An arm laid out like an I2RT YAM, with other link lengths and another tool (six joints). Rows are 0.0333 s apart.
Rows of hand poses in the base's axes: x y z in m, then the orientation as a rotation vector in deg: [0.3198 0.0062 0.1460 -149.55 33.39 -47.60]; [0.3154 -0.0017 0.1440 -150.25 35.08 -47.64]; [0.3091 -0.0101 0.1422 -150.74 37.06 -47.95]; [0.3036 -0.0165 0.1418 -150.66 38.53 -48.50]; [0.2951 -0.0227 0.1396 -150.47 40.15 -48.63]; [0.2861 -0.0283 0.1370 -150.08 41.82 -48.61]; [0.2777 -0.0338 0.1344 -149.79 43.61 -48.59]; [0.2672 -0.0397 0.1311 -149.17 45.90 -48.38]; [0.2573 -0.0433 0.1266 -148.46 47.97 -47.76]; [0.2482 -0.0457 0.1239 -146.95 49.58 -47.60]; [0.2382 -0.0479 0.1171 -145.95 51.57 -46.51]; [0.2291 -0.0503 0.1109 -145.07 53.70 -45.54]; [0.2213 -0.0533 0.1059 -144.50 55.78 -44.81]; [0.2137 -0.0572 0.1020 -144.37 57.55 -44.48]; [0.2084 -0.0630 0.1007 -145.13 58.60 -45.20]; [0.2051 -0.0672 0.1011 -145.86 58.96 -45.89]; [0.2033 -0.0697 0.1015 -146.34 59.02 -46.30]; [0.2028 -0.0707 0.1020 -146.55 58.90 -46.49]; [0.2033 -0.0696 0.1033 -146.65 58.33 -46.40]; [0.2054 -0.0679 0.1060 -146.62 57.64 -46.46]
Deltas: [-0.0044 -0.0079 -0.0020 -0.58 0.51 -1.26]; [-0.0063 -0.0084 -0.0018 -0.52 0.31 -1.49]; [-0.0055 -0.0064 -0.0004 -0.14 -0.12 -1.12]; [-0.0085 -0.0062 -0.0022 0.12 0.10 -1.14]; [-0.0090 -0.0056 -0.0026 0.34 0.11 -1.14]; [-0.0084 -0.0055 -0.0026 0.24 0.18 -1.23]; [-0.0105 -0.0059 -0.0033 0.57 0.23 -1.53]; [-0.0099 -0.0036 -0.0045 0.81 0.39 -1.31]; [-0.0091 -0.0024 -0.0027 1.28 -0.29 -1.06]; [-0.0100 -0.0022 -0.0068 1.23 0.53 -1.18]; [-0.0091 -0.0024 -0.0062 1.04 0.56 -1.32]; [-0.0078 -0.0030 -0.0050 0.65 0.58 -1.34]; [-0.0076 -0.0039 -0.0039 0.10 0.51 -1.19]; [-0.0053 -0.0058 -0.0013 -1.06 0.21 -0.84]; [-0.0033 -0.0042 0.0004 -0.95 0.07 -0.35]; [-0.0018 -0.0025 0.0004 -0.59 0.03 -0.10]; [-0.0005 -0.0010 0.0005 -0.25 -0.02 0.06]; [0.0005 0.0011 0.0013 0.02 -0.02 0.42]; [0.0021 0.0017 0.0027 0.06 -0.19 0.47]
